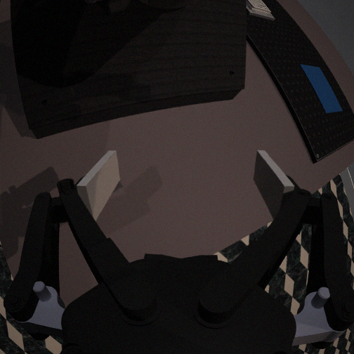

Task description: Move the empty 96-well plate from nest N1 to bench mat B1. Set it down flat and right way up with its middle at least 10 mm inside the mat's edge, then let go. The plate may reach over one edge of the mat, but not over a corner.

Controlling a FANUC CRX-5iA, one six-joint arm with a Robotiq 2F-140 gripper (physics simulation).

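My gripper (186,164) is open, its two pale pads far apart with nothing between them. It hangs above the brownish table top. A blue rectangle (322,89) lies flat on the dark perforated board at the upper right; I cannot tell whether it is mat B1. A pale object (260,8) shows partly at the top edge, on the far end of that board. It is cut off, and I cannot tell whether it is the 96-well plate, nest N1 or both. Both things are well away from my gripper, up and to the right.
The dark perforated board (292,92) runs down the right side. A large dark block (165,82) with bolt holes stands at the upper left, with dark robot parts above it. The brownish table top (190,130) ends at the lower right, where patterned floor (285,265) shows.
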